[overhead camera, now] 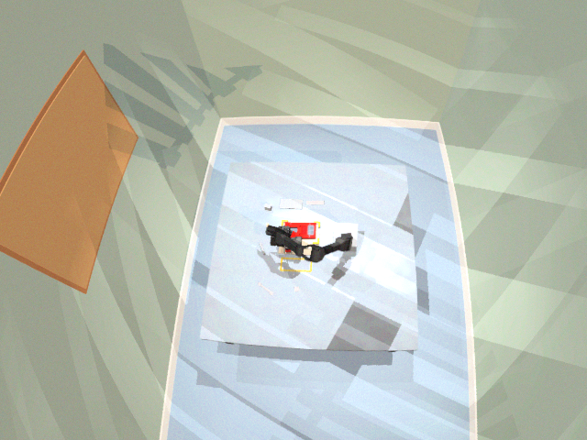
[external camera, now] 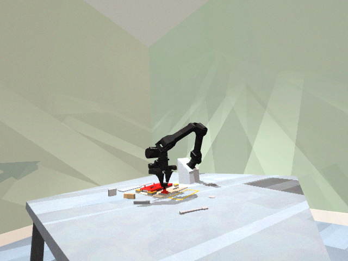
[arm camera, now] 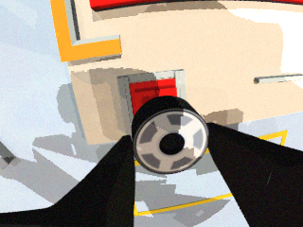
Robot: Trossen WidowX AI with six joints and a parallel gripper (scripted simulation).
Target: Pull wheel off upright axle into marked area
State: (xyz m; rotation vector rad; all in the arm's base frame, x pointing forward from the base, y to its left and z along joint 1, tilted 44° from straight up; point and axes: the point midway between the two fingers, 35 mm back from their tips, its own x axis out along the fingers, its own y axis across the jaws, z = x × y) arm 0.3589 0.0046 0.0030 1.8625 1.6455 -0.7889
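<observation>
The axle is 20 mm below my gripper tip. From my gripper tip the other things lie so: wheel: right at my gripper tip; tan block: 130 mm ahead, 150 mm to the right, 40 mm below; thin rod: 140 mm ahead, 250 mm to the left, 50 mm below.
</observation>
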